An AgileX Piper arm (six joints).
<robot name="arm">
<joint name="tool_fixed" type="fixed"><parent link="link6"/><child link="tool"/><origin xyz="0 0 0" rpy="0 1.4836 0"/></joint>
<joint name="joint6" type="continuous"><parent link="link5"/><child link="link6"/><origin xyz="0.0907 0 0.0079"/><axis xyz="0.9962 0 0.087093"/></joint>
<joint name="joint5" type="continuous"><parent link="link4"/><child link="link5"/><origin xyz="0 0 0"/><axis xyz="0 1 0"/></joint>
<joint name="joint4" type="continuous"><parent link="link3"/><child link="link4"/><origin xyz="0.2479 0 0.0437"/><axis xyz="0.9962 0 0.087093"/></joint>
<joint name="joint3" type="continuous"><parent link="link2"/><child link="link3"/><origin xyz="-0.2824 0 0.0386"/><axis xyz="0 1 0"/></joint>
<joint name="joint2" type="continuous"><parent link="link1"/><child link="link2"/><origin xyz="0 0 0"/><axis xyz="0 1 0"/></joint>
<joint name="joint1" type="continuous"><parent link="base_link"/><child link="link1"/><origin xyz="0 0 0.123"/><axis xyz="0 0 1"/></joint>
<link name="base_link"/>
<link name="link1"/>
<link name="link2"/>
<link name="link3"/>
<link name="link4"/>
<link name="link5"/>
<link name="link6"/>
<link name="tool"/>
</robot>
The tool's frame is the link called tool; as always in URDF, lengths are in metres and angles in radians. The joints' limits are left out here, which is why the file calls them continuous.
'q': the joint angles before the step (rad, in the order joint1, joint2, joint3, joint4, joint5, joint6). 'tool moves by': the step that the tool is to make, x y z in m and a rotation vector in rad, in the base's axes. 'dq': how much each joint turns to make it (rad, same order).
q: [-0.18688 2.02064 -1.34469 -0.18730 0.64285 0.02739]
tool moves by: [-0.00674 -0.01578 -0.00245 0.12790 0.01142 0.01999]
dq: [-0.07397 0.00226 0.00001 0.24225 0.02772 -0.24297]
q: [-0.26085 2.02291 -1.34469 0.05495 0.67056 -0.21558]
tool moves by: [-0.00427 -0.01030 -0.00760 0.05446 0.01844 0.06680]
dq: [-0.04460 0.01860 -0.00001 0.11855 0.02788 -0.18382]
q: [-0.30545 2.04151 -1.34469 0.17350 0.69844 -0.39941]
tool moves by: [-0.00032 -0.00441 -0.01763 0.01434 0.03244 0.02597]
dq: [-0.01358 0.04409 -0.00001 0.02156 -0.00240 -0.05471]
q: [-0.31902 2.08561 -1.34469 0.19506 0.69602 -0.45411]
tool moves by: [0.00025 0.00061 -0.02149 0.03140 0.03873 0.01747]
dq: [-0.00315 0.05383 -0.00002 0.03425 -0.00129 -0.04370]
